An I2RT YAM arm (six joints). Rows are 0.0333 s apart.
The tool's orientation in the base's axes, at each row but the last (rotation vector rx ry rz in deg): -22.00, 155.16, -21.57; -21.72, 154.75, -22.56; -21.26, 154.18, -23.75; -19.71, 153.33, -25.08; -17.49, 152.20, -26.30; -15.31, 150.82, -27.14; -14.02, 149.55, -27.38; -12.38, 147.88, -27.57; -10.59, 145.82, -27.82; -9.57, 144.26, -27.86
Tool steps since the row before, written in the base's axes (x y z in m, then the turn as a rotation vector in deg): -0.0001, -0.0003, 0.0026, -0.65, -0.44, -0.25; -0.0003, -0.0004, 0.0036, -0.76, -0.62, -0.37; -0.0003, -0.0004, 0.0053, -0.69, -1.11, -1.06; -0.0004, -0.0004, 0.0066, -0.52, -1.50, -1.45; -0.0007, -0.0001, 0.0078, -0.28, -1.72, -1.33; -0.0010, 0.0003, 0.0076, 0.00, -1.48, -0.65; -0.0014, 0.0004, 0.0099, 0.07, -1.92, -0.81; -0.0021, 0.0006, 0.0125, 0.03, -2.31, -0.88; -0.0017, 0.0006, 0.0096, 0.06, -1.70, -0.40; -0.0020, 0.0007, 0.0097, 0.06, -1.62, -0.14
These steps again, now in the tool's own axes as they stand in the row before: -0.0007, -0.0011, -0.0023, 0.80, -0.19, 0.05; -0.0008, -0.0015, -0.0032, 0.99, -0.30, 0.15; -0.0014, -0.0021, -0.0047, 1.32, -0.53, 0.90; -0.0018, -0.0026, -0.0058, 1.42, -0.78, 1.41; -0.0022, -0.0028, -0.0070, 1.22, -1.06, 1.48; -0.0022, -0.0024, -0.0069, 0.65, -1.12, 0.97; -0.0030, -0.0032, -0.0090, 0.76, -1.48, 1.26; -0.0039, -0.0040, -0.0114, 0.92, -1.81, 1.41; -0.0033, -0.0030, -0.0087, 0.53, -1.43, 0.86; -0.0034, -0.0030, -0.0088, 0.38, -1.45, 0.64
